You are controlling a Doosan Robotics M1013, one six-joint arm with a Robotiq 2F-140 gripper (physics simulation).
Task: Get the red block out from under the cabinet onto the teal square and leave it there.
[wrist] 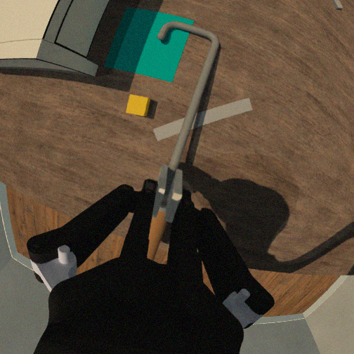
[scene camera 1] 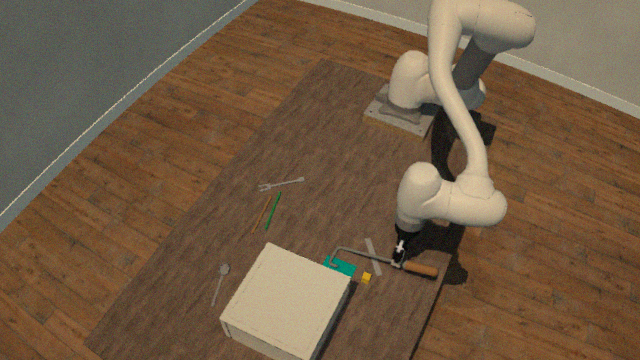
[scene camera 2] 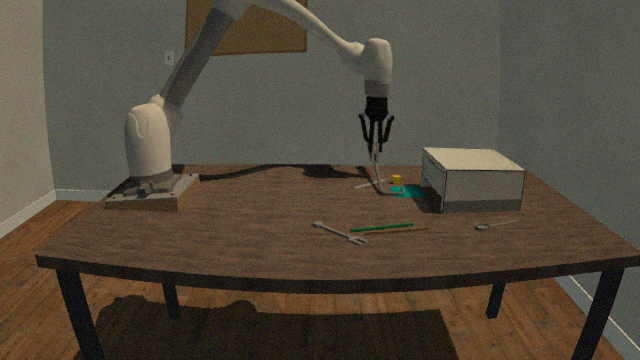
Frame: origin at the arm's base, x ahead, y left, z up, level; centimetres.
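Seen in the pictures: gripper, fingertip midpoint: point(scene camera 1: 396, 263) point(scene camera 2: 374, 161); arm's base, link origin: point(scene camera 1: 402, 107) point(scene camera 2: 153, 187).
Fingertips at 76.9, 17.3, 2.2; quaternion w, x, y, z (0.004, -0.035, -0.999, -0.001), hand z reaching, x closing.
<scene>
Offsets run from my fingertips to a thing's top centre, as dx, dy, dz. "spot": to the spot under its first point.
My gripper point(scene camera 1: 396, 262) point(scene camera 2: 375, 149) point(wrist: 168, 178) is shut on the hook tool point(scene camera 1: 365, 254) point(scene camera 2: 377, 172) point(wrist: 200, 90), where its grey shaft meets the wooden handle. The hooked end is over the teal square {spot: +4.6, -15.0, -5.5} point(scene camera 1: 346, 268) point(scene camera 2: 414, 191) point(wrist: 160, 62); whether it touches is unclear. In the wrist view the shaft's shadow lies apart from it near the fingers. The teal square lies flat beside the pale cabinet {+27.8, -25.9, +8.0} point(scene camera 1: 290, 300) point(scene camera 2: 480, 185) point(wrist: 20, 25), partly in its shadow. The red block does not show in any view.
A yellow block {+6.2, -7.7, -3.1} point(scene camera 1: 366, 277) point(scene camera 2: 396, 179) point(wrist: 137, 105) sits near the teal square. A light strip {-3.1, -8.1, -5.5} point(scene camera 1: 369, 246) point(wrist: 230, 111) lies under the shaft. A green stick {-8.0, -47.0, -4.9} point(scene camera 1: 273, 210), a brown stick {-4.6, -49.9, -4.9} point(scene camera 1: 261, 215), a fork {-20.1, -49.1, -4.8} point(scene camera 1: 282, 184) and a spoon {spot: +20.5, -51.9, -5.4} point(scene camera 1: 224, 269) lie farther off.
</scene>
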